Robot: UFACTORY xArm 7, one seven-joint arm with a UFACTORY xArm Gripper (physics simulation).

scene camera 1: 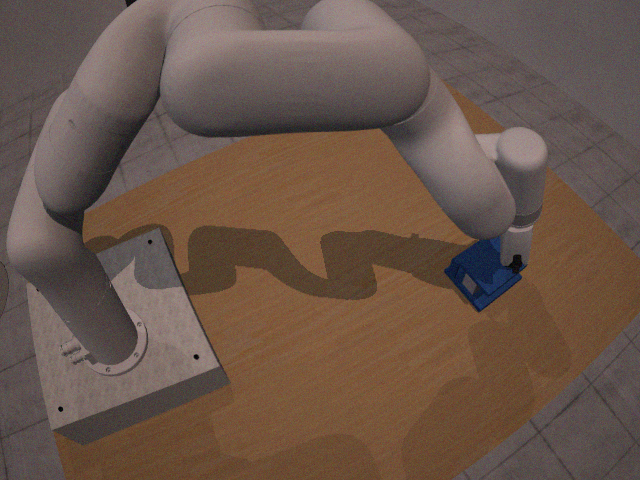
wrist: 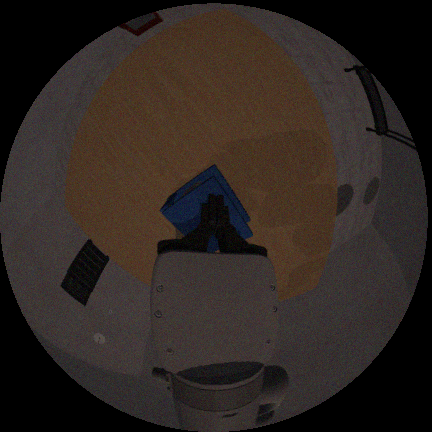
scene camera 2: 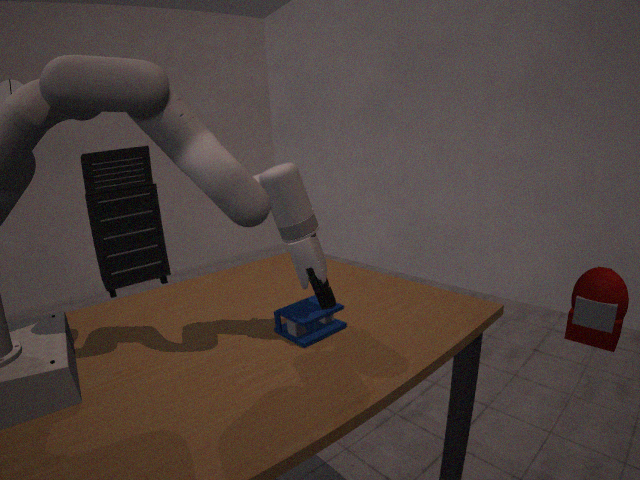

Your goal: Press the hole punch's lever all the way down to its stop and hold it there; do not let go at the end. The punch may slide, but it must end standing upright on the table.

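Pixels of known places: gripper, fingertip midpoint: (scene camera 1: 513, 263) (wrist: 213, 201) (scene camera 2: 329, 305); arm's base, origin of the base link: (scene camera 1: 113, 341).
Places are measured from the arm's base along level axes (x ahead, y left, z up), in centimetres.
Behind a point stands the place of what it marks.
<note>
The blue hole punch stands upright on the wooden table (scene camera 1: 310, 351) {x 27.5, y -14.8, z -9.1 cm} (scene camera 2: 206, 392) {x 33.1, y -25.6, z -9.1 cm} (wrist: 190, 100) {x 76.8, y -32.0, z -9.1 cm}. Its wide lever (scene camera 1: 480, 259) {x 59.2, y -21.4, z -3.5 cm} (scene camera 2: 299, 310) {x 58.8, y -22.2, z -3.5 cm} (wrist: 187, 212) {x 64.3, y -22.1, z -3.5 cm} lies over its base plate (scene camera 1: 480, 305) {x 55.3, y -26.8, z -7.9 cm} (scene camera 2: 311, 340) {x 56.7, y -27.4, z -8.0 cm}, and a gap shows between them at the front end in the scene camera 2 view. Grey parts show between lever and base. My gripper (scene camera 1: 515, 268) {x 63.6, y -26.3, z -3.1 cm} (scene camera 2: 327, 306) {x 63.6, y -26.3, z -3.1 cm} (wrist: 213, 201) {x 63.6, y -26.3, z -3.1 cm} is shut and empty, tilted, with its black fingertips at the lever's front end, seemingly touching its top. The exact contact is too dark to tell, and the fingers hide part of the lever in the wrist view.
The arm's pale mounting block (scene camera 1: 170, 330) {x 9.7, y -3.1, z -0.9 cm} (scene camera 2: 36, 392) {x 7.0, y -11.7, z -4.3 cm} stands at the other end of the table. The punch is near the table's far end from it. A black slatted cabinet (scene camera 2: 126, 222) and a red object (scene camera 2: 599, 289) stand beyond the table.
</note>
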